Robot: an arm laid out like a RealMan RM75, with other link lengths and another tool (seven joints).
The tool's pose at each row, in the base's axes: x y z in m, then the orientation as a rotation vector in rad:
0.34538 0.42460 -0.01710 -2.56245 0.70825 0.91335
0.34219 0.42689 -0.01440 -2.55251 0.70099 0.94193
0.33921 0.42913 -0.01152 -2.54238 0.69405 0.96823
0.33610 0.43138 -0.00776 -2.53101 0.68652 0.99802
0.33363 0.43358 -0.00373 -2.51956 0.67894 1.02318
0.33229 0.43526 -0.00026 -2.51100 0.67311 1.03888
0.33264 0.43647 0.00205 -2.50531 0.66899 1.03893
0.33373 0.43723 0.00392 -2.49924 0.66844 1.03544
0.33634 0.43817 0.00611 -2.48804 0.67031 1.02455
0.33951 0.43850 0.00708 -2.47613 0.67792 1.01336
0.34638 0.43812 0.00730 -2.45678 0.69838 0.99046
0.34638 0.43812 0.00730 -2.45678 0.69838 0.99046
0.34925 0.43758 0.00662 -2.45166 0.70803 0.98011
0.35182 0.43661 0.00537 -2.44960 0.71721 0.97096
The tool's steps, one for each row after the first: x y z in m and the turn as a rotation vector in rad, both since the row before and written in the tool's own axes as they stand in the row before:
-0.00470 -0.00049 0.00062 -0.00432 -0.02144 0.00004
-0.00465 -0.00059 0.00046 -0.00340 -0.02015 -0.00015
-0.00533 -0.00065 -0.00001 -0.00422 -0.02266 0.00019
-0.00510 -0.00099 -0.00045 -0.00233 -0.02012 -0.00081
-0.00384 -0.00110 -0.00084 -0.00047 -0.01336 -0.00140
-0.00182 -0.00149 -0.00118 0.00441 -0.00328 -0.00359
-0.00091 -0.00147 -0.00151 0.00659 -0.00090 -0.00200
-0.00025 -0.00251 -0.00248 0.01441 0.00129 -0.00275
0.00118 -0.00217 -0.00224 0.01552 0.00221 0.00117
0.00423 -0.00358 -0.00407 0.02781 0.00785 0.00659
0.00000 0.00000 0.00000 0.00000 0.00000 0.00000
0.00244 -0.00112 -0.00133 0.00952 0.00532 0.00370
0.00280 -0.00052 -0.00100 0.00636 0.00597 0.00399

